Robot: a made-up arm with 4 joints. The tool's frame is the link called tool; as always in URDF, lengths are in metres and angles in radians. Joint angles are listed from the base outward. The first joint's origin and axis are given. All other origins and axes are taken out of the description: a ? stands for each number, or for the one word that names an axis. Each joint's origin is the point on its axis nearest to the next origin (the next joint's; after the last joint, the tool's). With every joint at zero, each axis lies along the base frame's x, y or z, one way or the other. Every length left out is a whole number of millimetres.
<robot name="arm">
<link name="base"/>
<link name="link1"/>
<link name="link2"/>
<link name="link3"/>
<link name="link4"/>
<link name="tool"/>
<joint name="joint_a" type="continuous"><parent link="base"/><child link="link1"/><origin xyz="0 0 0.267"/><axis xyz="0 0 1"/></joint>
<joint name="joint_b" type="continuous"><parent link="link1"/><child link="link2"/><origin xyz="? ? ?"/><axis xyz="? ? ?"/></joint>
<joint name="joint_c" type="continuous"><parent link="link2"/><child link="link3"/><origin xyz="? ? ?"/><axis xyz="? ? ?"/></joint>
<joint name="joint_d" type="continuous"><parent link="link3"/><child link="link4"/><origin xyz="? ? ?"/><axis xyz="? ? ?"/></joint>
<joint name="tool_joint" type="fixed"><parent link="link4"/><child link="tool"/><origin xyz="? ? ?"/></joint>
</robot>
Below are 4 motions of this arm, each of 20 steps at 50 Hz.
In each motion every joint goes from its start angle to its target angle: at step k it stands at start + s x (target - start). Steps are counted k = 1, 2, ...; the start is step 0. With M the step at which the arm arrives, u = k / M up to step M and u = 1 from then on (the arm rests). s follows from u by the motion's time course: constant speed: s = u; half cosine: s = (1 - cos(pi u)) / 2; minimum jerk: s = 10 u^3 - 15 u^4 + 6 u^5.
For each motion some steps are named. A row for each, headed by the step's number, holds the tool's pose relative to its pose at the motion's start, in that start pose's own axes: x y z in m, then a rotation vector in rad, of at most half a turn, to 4 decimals.
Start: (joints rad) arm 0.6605 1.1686 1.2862 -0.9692
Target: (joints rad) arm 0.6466 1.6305 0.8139 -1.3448
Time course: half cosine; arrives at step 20
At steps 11, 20:
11: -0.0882 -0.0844 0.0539 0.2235 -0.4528 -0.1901
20: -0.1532 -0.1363 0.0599 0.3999 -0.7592 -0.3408

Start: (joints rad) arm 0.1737 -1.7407 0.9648 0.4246
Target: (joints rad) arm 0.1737 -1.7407 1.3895 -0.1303
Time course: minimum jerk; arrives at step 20
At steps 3, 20:
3: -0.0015 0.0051 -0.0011 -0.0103 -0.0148 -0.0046
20: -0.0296 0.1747 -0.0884 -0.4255 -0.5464 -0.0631

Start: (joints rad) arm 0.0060 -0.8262 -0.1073 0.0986
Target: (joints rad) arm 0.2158 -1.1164 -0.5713 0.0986
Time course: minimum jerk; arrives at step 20
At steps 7, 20:
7: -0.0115 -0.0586 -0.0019 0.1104 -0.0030 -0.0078
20: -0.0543 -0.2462 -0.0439 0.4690 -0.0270 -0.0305

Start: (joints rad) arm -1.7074 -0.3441 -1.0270 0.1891
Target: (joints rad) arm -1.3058 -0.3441 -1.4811 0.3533
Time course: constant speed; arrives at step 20
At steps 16, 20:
16: 0.0308 -0.1439 -0.0446 0.3210 0.4319 0.2023
20: 0.0415 -0.1767 -0.0667 0.4003 0.5461 0.2431

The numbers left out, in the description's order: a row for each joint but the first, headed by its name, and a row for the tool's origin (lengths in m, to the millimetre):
joint_b: xyz 0.069 0.292 0, axis 0 0 1
joint_c: xyz 0.16 0.109 0, axis -1 0 0
joint_d: xyz 0 0.007 0.328, axis 0 1 0
tool: xyz -0.067 0 0.107

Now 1 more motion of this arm.
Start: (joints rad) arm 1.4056 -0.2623 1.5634 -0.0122
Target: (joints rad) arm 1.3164 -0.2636 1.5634 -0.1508
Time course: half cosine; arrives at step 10
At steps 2, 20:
2: 0.0058 0.0000 -0.0017 0.0000 -0.0046 -0.0001
20: 0.0603 -0.0001 -0.0208 -0.0001 -0.0481 -0.0007

